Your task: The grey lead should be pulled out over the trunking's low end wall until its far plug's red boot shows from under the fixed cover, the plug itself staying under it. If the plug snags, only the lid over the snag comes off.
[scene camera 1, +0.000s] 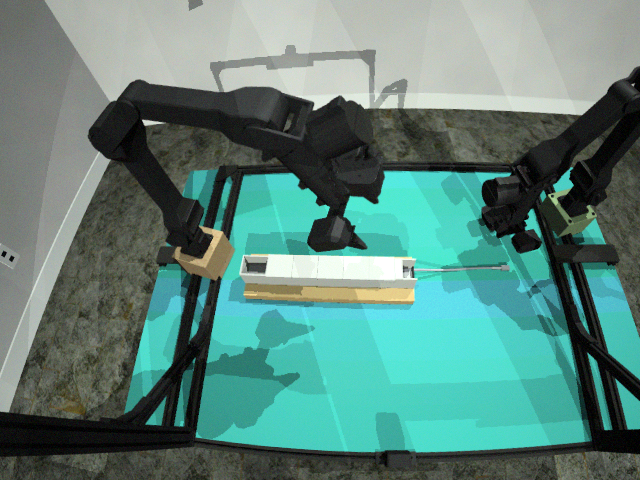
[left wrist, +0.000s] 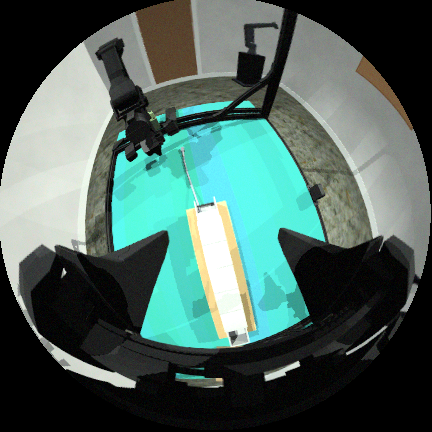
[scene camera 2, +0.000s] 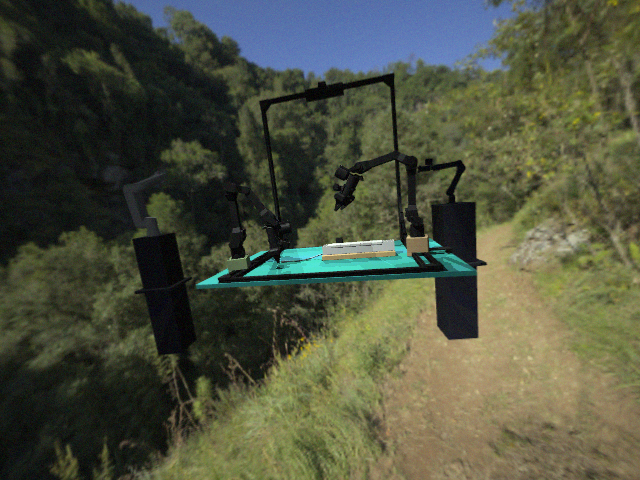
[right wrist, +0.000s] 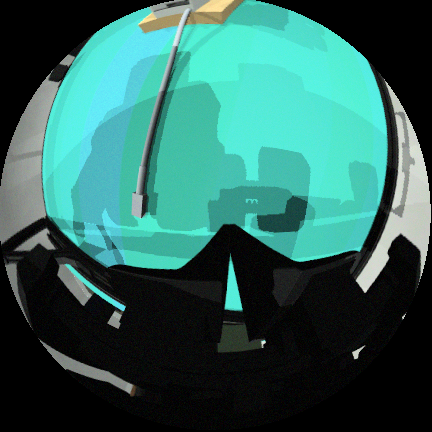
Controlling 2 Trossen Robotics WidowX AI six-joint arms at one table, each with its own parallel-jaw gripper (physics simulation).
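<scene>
The white trunking lies on a wooden board, with several lids in a row and both ends uncovered. The grey lead runs out over the end wall at the right in scene camera 1. Its near plug is free on the table side. No red boot shows; the far plug is hidden. My right gripper is shut and empty, beside the near plug, apart from it. My left gripper is open and empty, above the trunking.
The teal table has a black frame around it, with a rail along the near side. The left arm's tan base block stands left of the trunking in scene camera 1. The right arm's green base block stands beyond the near plug.
</scene>
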